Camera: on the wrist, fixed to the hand. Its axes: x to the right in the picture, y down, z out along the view.
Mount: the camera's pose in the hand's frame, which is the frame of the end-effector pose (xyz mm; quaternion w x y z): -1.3 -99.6 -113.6 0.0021 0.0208 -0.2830 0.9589
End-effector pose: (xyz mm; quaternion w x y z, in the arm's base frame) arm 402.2 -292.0 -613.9 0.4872 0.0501 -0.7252 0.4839
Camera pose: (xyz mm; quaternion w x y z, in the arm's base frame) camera 531.8 -259.7 -543.4 0.6693 0.5482 0.1774 -0.4691
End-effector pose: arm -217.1 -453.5 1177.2 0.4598 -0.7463 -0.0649 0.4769
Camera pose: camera -96.1 -468.5 1266.5 0.4592 -0.0807 -0.5953 -0.6544
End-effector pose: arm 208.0 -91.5 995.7 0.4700 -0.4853 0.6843 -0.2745
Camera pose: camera 145.2 -137.1 1125.3 0.4679 0.5872 0.3281 0.5732
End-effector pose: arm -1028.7 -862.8 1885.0 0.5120 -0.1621 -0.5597 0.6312
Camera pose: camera -893.5 -817.5 1935.0 0.7592 0.3477 -0.0225 -0.5498
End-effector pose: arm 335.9 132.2 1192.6 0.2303 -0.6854 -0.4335 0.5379
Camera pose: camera 407.8 199.8 1307.0 0.6237 0.2601 -0.6023 -0.4249
